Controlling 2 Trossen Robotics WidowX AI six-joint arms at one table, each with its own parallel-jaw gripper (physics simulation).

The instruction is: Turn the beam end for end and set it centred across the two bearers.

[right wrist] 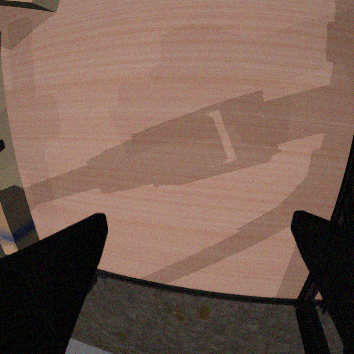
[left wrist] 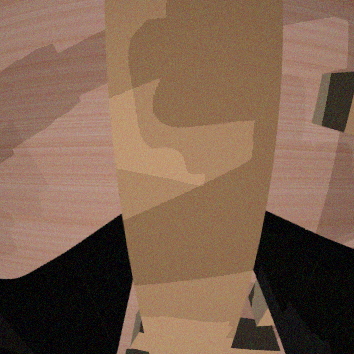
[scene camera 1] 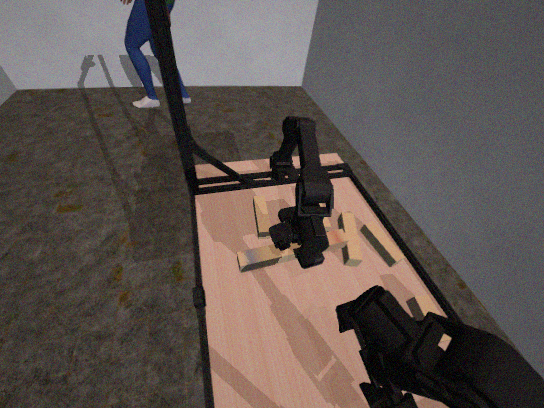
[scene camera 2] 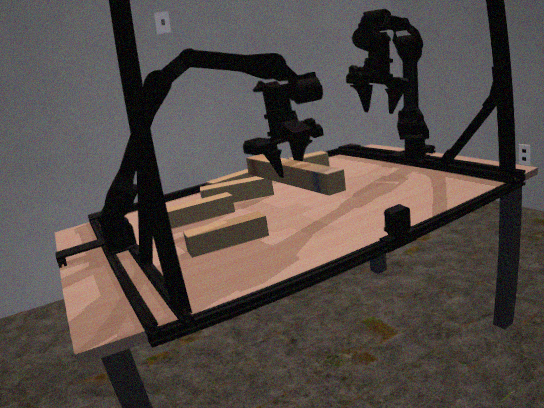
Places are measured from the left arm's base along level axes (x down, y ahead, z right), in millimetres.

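Pixels of known places: left gripper, between the fingertips: [left wrist: 188,214] [scene camera 1: 294,250] [scene camera 2: 290,174]; right gripper, between the fingertips: [right wrist: 201,222] [scene camera 1: 351,356] [scene camera 2: 379,113]; left arm's base, origin of its link: [scene camera 1: 277,176] [scene camera 2: 120,247]; right arm's base, origin of its link: [scene camera 2: 416,157].
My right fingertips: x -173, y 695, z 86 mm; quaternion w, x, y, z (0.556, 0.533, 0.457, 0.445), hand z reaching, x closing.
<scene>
Ahead of a thing's pixels: the offset from my right fingertips to its middle. "spot": to the spot under its first point. Level surfaces: height alone.
The long wooden beam {dx +93, dy -289, dz -6 mm} [scene camera 1: 258,257] [scene camera 2: 319,178] [left wrist: 193,140] has a blue mark near one end and a red mark near the other. My left gripper [scene camera 1: 295,248] [scene camera 2: 288,163] [left wrist: 188,214] is shut on its middle and holds it level, a little above the table {dx +192 mm} [scene camera 1: 250,344] [scene camera 2: 331,227]. The two bearers {dx +170, dy -487, dz +41 mm} [scene camera 1: 261,214] {dx +167, dy -327, dz -250 mm} [scene camera 1: 353,243] lie flat and parallel on the table, just behind and beside the beam. In scene camera 2 they show to the left of the beam {spot: dx +160, dy -494, dz +62 mm} [scene camera 2: 226,232] {dx +170, dy -463, dz -181 mm} [scene camera 2: 199,208]. My right gripper [scene camera 1: 371,320] [scene camera 2: 379,103] [right wrist: 201,222] is open and empty, high above the table's other end.
Two spare wooden blocks {dx +170, dy -281, dz -365 mm} [scene camera 1: 380,243] {dx +169, dy -14, dz -353 mm} [scene camera 1: 424,303] lie along the right edge of the table. A black frame rail [scene camera 2: 311,279] borders the table, with a small black box [scene camera 2: 397,220] on it. A tall black post [scene camera 1: 169,81] stands at the far left corner. A person [scene camera 1: 141,53] stands beyond.
</scene>
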